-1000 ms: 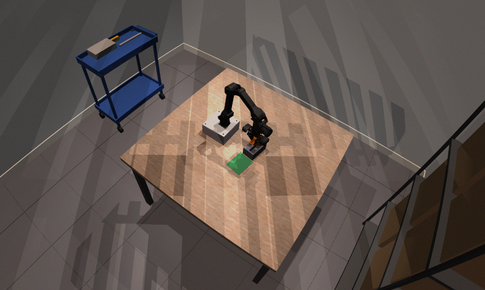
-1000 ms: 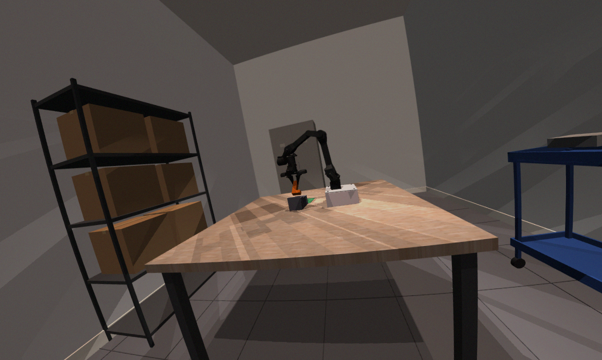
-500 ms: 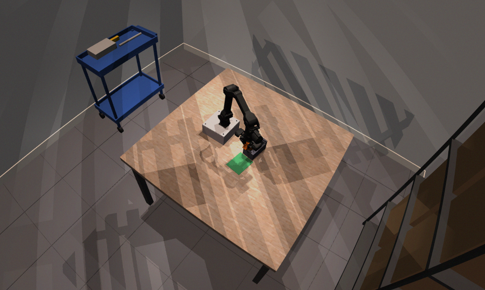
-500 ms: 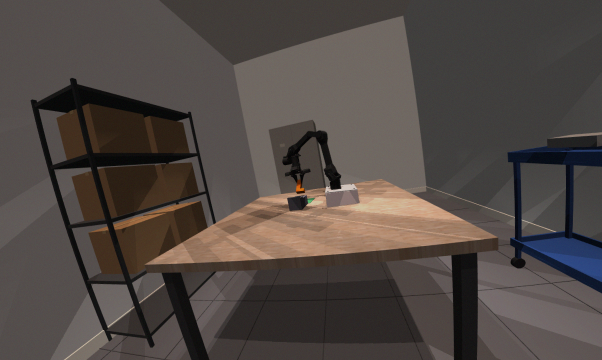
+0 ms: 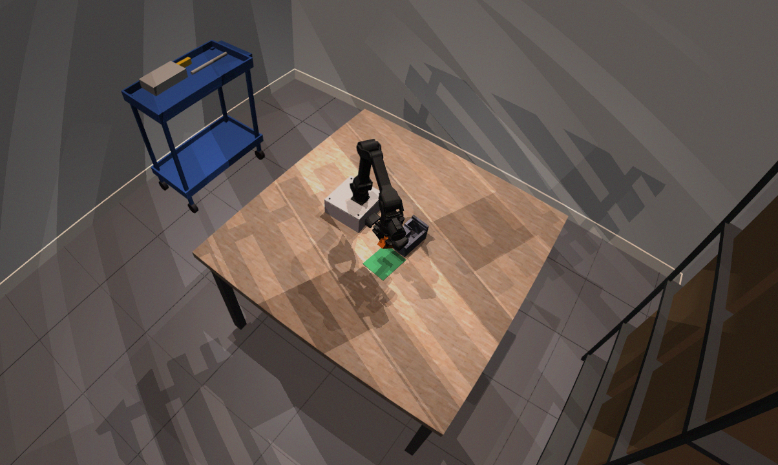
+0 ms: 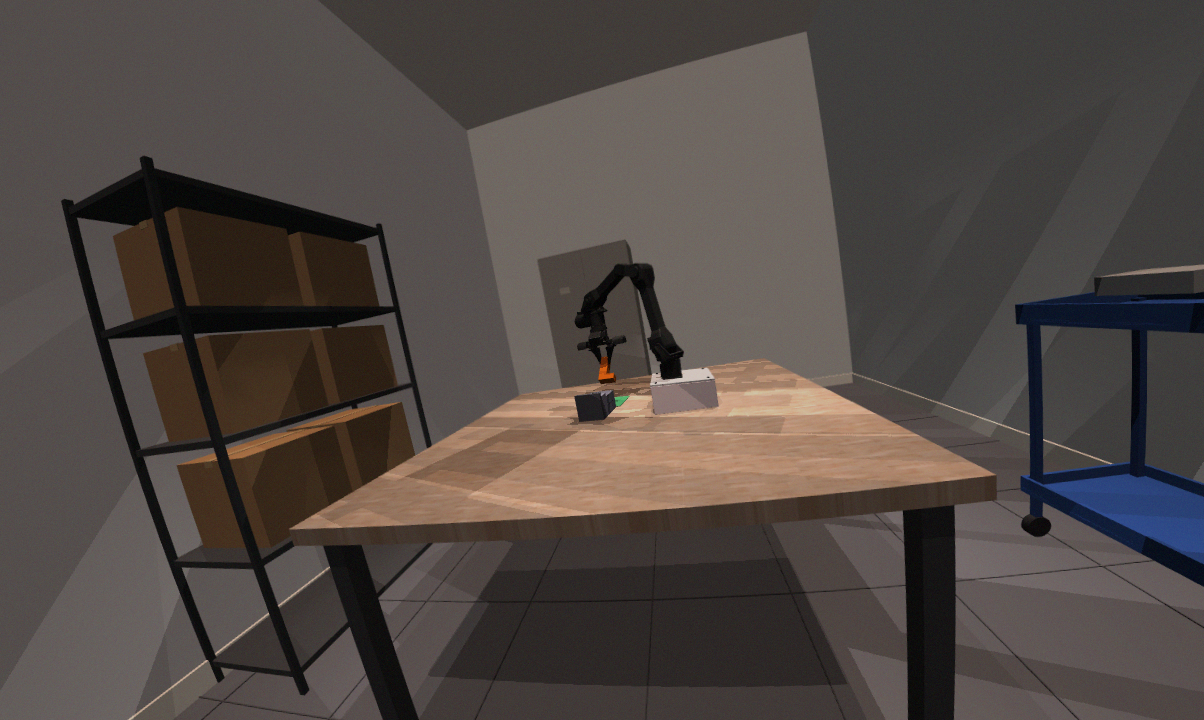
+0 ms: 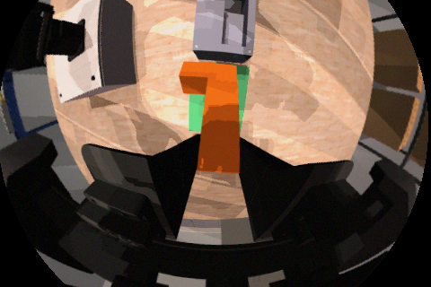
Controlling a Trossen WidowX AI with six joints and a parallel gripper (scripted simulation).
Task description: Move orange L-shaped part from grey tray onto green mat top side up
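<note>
Right now the green mat is 20 mm to the left of my gripper tip and 160 mm below it. The rest, counted from my gripper tip: orange L-shaped part (10 mm behind, 30 mm to the left, 30 mm below).
</note>
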